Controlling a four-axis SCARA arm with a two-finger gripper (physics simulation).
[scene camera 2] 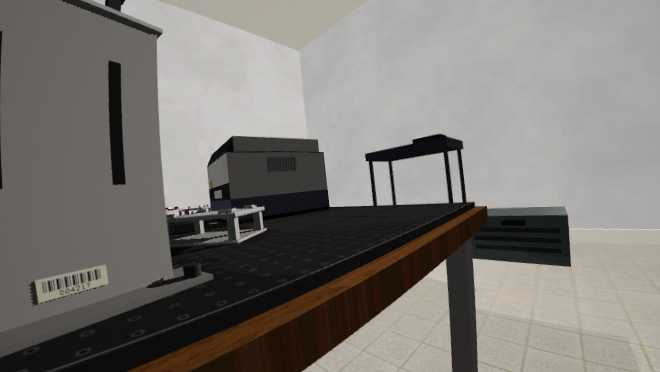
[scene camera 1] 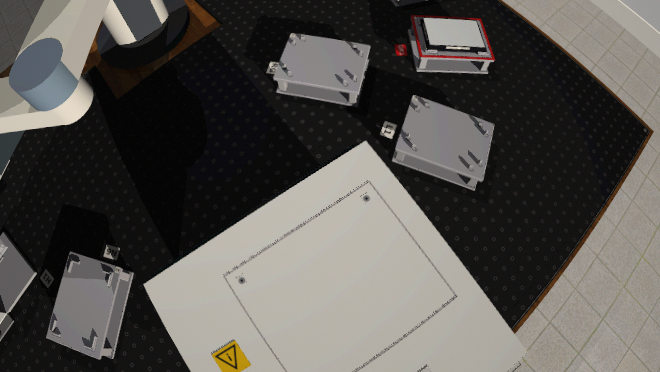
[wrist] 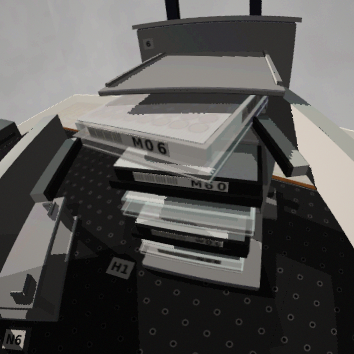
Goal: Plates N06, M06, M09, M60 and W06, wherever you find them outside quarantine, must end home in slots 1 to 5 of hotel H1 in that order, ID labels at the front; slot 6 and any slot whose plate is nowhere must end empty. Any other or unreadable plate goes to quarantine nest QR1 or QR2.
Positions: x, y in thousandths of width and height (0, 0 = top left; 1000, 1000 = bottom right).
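Note:
Wrist view: the gripper (wrist: 459, 323), visible. Same view: grey hotel shelf (wrist: 671, 205).

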